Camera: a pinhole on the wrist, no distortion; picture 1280 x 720 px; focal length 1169.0 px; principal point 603.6 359.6 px. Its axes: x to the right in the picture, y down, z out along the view. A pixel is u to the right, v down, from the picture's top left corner.
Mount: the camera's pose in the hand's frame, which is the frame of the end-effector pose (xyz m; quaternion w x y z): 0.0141 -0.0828 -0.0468 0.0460 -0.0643 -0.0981 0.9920
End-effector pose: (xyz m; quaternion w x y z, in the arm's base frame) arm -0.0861 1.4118 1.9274 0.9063 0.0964 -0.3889 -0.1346
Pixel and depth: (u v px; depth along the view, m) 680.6 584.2 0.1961
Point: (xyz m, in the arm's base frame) -0.2297 1.2647 1.9563
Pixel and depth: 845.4 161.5 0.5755
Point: -0.5944 1.3519 2.1375
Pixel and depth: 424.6 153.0 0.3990
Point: -0.3504 1.2879 2.1642
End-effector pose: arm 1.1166 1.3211 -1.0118 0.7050 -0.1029 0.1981 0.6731
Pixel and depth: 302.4 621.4 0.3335
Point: 1.3810 1.4601 -0.8138
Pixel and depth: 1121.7 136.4 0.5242
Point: 1.2357 1.2508 -0.4924
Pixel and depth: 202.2 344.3 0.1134
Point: 1.2325 1.3753 -0.9787
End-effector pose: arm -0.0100 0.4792 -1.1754 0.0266 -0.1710 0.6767 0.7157
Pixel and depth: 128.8 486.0 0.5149
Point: -0.1758 0.9293 -1.4500
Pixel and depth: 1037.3 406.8 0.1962
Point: 0.0745 0.6364 -1.2632
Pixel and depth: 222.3 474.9 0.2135
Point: -0.0527 0.6428 -1.3305
